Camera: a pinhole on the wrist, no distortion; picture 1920 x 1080 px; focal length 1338.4 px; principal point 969.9 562.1 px. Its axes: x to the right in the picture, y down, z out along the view. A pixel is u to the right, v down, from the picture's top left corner.
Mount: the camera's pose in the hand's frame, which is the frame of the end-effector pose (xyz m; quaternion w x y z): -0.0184 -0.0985 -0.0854 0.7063 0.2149 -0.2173 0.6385
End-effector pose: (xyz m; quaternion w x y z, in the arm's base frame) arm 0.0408 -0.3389 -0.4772 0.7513 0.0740 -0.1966 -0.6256
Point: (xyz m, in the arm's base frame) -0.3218 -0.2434 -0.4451
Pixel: 902.8 982.4
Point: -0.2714 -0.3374 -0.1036
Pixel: 1762.2 450.9
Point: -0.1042 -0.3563 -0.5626
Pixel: 682.3 527.6
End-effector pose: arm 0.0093 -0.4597 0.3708 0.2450 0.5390 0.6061 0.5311
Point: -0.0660 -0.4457 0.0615
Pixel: 349.8 650.4
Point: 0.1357 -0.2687 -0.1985
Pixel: 833.8 510.0
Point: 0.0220 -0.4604 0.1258
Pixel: 969.7 858.1
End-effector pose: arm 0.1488 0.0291 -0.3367 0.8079 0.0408 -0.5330 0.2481
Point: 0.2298 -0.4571 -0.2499
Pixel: 341.1 643.7
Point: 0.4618 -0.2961 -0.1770
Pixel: outside the picture
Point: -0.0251 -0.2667 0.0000
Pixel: 1453.0 113.5
